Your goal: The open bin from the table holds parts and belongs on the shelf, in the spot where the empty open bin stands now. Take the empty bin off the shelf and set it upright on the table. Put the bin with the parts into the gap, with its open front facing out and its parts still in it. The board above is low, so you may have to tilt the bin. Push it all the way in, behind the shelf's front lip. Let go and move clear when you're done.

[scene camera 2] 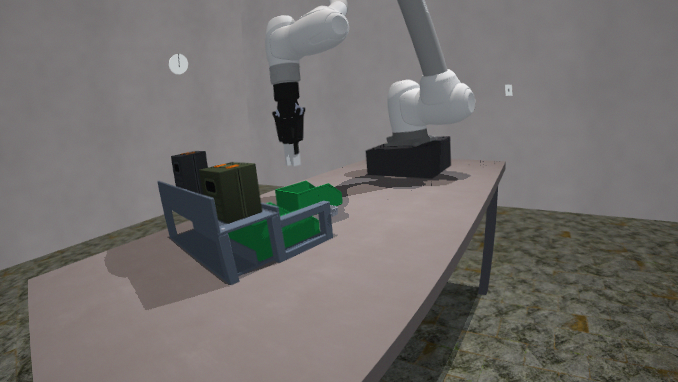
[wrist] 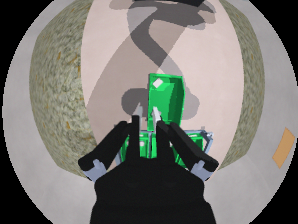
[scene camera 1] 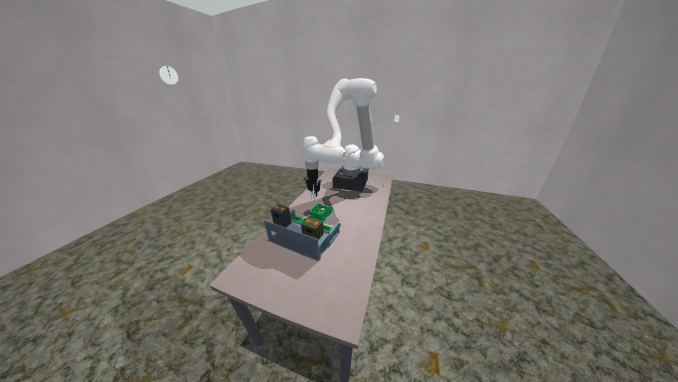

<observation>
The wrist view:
my gripper: 147, 112
green open bin: 169, 97
</observation>
